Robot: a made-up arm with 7 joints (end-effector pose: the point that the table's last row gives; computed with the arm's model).
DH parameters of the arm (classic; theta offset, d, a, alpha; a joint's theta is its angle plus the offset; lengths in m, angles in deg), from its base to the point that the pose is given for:
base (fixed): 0 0.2 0 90
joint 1: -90 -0.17 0.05 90
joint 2: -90 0.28 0.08 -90
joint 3: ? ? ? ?
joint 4: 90 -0.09 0.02 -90
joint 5: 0 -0.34 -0.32 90
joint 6: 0 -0.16 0.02 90
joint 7: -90 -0.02 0.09 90
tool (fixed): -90 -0.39 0 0
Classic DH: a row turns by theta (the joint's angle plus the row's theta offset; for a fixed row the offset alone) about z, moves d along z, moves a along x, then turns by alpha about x.
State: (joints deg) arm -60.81 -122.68 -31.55 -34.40 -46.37 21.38 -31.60
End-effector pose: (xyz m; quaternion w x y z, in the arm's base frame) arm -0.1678 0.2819 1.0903 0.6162 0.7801 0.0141 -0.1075
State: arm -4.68 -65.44 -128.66 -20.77 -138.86 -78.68 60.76
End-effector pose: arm -0.1798 -0.0879 -0.4662 0.5422 -0.5973 -0.2671 -0.5272
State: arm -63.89 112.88 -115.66 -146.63 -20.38 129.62 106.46
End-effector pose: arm -0.5497 -0.2536 0.4328 0.2880 -0.1438 -0.1013 -0.9413
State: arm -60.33 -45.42 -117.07 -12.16 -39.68 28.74 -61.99
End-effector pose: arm -0.8938 -0.0140 0.4879 0.3401 0.6927 -0.0512 0.6340
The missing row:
joint 3: -90 0.14 0.07 90
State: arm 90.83 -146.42 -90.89 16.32 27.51 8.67 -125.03
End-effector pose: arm 0.7191 0.3774 -0.2534 0.5593 0.3220 -0.4162 -0.6405
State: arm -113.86 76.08 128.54 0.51 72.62 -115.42 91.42
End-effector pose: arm -0.6193 0.0570 0.6980 0.4147 -0.4449 0.7008 0.3727
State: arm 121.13 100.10 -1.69 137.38 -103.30 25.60 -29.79
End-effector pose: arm 0.1117 0.2124 0.3740 0.8210 0.4520 0.2737 0.2163
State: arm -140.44 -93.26 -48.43 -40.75 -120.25 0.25 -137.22
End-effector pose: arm 0.7449 0.6059 1.0612 0.1933 0.6803 0.5738 -0.4130
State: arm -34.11 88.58 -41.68 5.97 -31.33 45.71 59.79
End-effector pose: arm -0.3973 0.1753 0.4339 0.2299 -0.5907 -0.3159 0.7060
